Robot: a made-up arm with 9 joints. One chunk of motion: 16 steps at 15 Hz.
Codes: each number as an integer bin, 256 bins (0 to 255) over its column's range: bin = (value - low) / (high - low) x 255, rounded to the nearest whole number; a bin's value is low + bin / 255 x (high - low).
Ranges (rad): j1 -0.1..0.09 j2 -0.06..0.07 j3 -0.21..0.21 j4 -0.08..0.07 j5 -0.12..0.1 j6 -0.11..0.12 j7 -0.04..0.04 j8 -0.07..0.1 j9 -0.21..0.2
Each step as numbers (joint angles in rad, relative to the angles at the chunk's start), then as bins.
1 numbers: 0.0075 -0.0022 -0.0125 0.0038 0.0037 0.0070 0.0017 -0.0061 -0.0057
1 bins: 144 113 120 142 143 130 133 96 127
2 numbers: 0.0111 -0.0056 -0.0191 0.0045 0.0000 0.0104 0.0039 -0.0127 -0.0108
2 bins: 149 107 116 144 139 133 140 86 124
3 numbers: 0.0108 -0.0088 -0.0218 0.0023 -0.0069 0.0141 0.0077 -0.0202 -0.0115
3 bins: 149 100 114 140 131 138 152 75 123
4 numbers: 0.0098 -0.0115 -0.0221 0.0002 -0.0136 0.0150 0.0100 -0.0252 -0.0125
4 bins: 147 95 114 136 123 139 159 67 123
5 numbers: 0.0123 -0.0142 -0.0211 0.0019 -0.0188 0.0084 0.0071 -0.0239 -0.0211
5 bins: 151 90 115 139 117 131 150 69 117
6 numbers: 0.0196 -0.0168 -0.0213 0.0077 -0.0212 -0.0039 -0.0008 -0.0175 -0.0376
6 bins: 161 85 115 149 115 118 125 79 107
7 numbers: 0.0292 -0.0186 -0.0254 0.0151 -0.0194 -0.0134 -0.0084 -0.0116 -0.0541
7 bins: 173 81 112 162 117 107 101 88 97
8 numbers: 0.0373 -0.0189 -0.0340 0.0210 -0.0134 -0.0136 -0.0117 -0.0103 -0.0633
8 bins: 184 81 107 172 124 107 90 90 91
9 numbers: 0.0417 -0.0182 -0.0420 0.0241 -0.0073 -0.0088 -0.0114 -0.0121 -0.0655
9 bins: 190 82 102 177 131 112 91 87 90
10 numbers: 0.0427 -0.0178 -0.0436 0.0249 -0.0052 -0.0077 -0.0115 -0.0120 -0.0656
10 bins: 192 83 101 178 133 113 91 87 90
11 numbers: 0.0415 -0.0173 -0.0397 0.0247 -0.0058 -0.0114 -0.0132 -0.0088 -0.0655
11 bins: 190 84 103 178 132 109 85 92 90
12 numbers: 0.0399 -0.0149 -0.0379 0.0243 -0.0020 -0.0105 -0.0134 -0.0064 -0.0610
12 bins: 188 88 104 177 137 110 85 95 93
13 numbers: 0.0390 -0.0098 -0.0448 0.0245 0.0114 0.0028 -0.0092 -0.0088 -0.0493
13 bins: 187 98 100 178 152 125 98 92 100
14 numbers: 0.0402 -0.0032 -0.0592 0.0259 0.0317 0.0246 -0.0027 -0.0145 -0.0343
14 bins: 188 111 92 180 176 149 119 83 109
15 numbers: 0.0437 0.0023 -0.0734 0.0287 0.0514 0.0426 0.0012 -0.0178 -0.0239
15 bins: 193 122 83 185 199 169 131 78 116
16 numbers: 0.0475 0.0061 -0.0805 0.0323 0.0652 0.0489 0.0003 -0.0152 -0.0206
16 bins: 198 130 79 191 215 176 128 82 118
